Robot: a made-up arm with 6 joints.
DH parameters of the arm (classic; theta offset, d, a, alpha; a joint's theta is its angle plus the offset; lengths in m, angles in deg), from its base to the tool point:
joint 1: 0 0.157 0 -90
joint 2: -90 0 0.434 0
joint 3: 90 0.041 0 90
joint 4: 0 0.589 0 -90
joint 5: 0 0 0 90
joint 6: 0 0.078 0 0
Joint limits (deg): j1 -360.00..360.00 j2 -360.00..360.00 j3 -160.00..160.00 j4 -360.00..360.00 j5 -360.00..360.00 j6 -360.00..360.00
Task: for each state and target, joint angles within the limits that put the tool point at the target. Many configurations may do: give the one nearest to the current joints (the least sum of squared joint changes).
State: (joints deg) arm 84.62 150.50 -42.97 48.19 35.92 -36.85
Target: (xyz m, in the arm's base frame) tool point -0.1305 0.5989 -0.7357
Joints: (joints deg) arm 95.80 155.66 -18.76 47.76 29.33 -36.85
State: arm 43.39 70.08 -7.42 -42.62 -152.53 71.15
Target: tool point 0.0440 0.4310 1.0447
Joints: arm 72.14 32.03 -6.62 -45.66 -117.87 71.15
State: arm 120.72 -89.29 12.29 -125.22 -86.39 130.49
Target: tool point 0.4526 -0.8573 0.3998
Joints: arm 123.97 -90.97 21.72 -126.37 -93.54 130.49
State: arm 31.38 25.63 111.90 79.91 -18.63 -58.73
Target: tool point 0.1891 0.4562 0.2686
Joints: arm 65.33 -12.23 130.66 80.32 -16.94 -58.73
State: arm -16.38 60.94 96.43 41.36 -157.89 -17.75
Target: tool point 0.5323 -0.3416 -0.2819
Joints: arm -34.09 84.27 76.39 40.98 -150.02 -17.75
